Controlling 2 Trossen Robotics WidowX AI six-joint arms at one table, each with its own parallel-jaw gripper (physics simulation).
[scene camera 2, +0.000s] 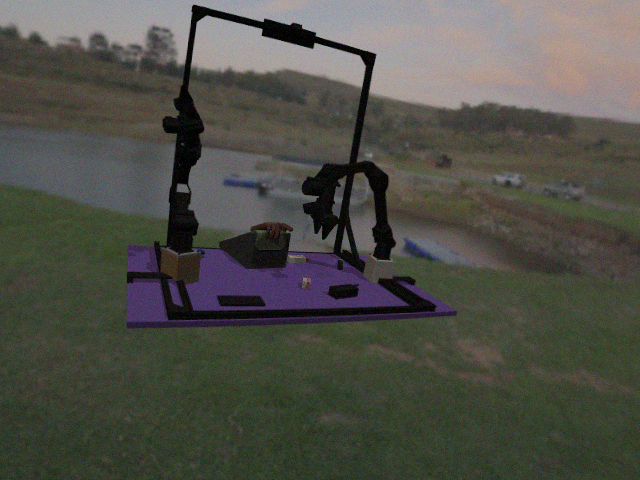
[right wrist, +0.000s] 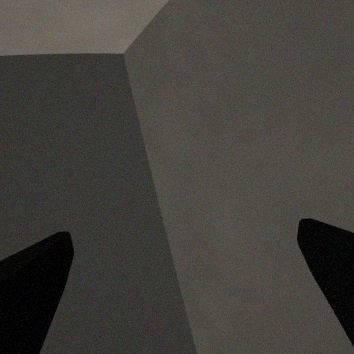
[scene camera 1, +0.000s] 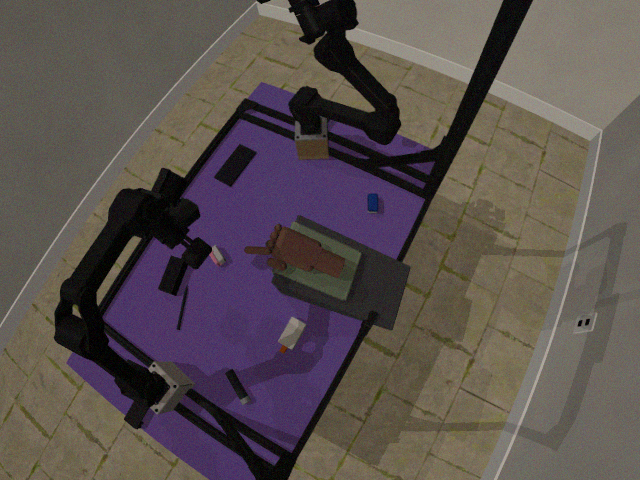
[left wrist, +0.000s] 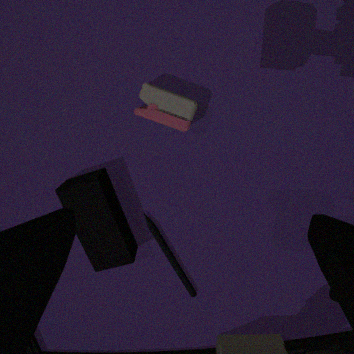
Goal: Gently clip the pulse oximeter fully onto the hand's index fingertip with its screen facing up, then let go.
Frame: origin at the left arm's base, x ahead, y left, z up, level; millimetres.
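Seen in the pictures: left gripper, between the fingertips: (scene camera 2: 319, 236) (scene camera 1: 189, 246) (left wrist: 194, 223); right gripper, between the fingertips: (scene camera 2: 185, 92) (right wrist: 186, 236); left arm's base, origin of its link: (scene camera 2: 381, 257) (scene camera 1: 155, 387); right arm's base, origin of its link: (scene camera 2: 181, 249) (scene camera 1: 311, 126).
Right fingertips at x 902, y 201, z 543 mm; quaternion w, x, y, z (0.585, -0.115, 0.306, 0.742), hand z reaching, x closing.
Observation:
Offsets run from my right fingertips to a thing's top centre. "spot": to the spot under its first point.
The pulse oximeter {616 mm down, 522 mm back, 61 mm right} (scene camera 1: 217, 255) (scene camera 2: 306, 283) (left wrist: 169, 103), a small white and pink clip, lies on its side on the purple mat. The brown hand (scene camera 1: 299, 248) (scene camera 2: 272, 227) rests on a green pad on a dark wedge; its index finger (scene camera 1: 255, 250) sticks out to the left in scene camera 1. My left gripper (scene camera 1: 197, 253) (scene camera 2: 321, 229) (left wrist: 194, 223) is open and empty, above the mat, pointing down; the oximeter shows ahead of its fingers in the left wrist view. My right gripper (right wrist: 186, 236) is open and empty, raised high, facing the walls.
A black block {613 mm down, 653 mm back, 11 mm left} (scene camera 1: 173, 275) (scene camera 2: 343, 291) (left wrist: 99, 222) and a dark pen {639 mm down, 706 mm back, 73 mm right} (scene camera 1: 182, 308) (left wrist: 171, 257) lie near the oximeter. A white box {620 mm down, 573 mm back, 388 mm right} (scene camera 1: 293, 331) with an orange part, a black cylinder {621 mm down, 774 mm back, 355 mm right} (scene camera 1: 237, 384), a blue block {616 mm down, 111 mm back, 349 mm right} (scene camera 1: 372, 202) and a black slab {640 mm down, 245 mm back, 111 mm left} (scene camera 1: 235, 164) lie around the hand's wedge {spot: 600 mm down, 301 mm back, 513 mm right} (scene camera 1: 385, 281).

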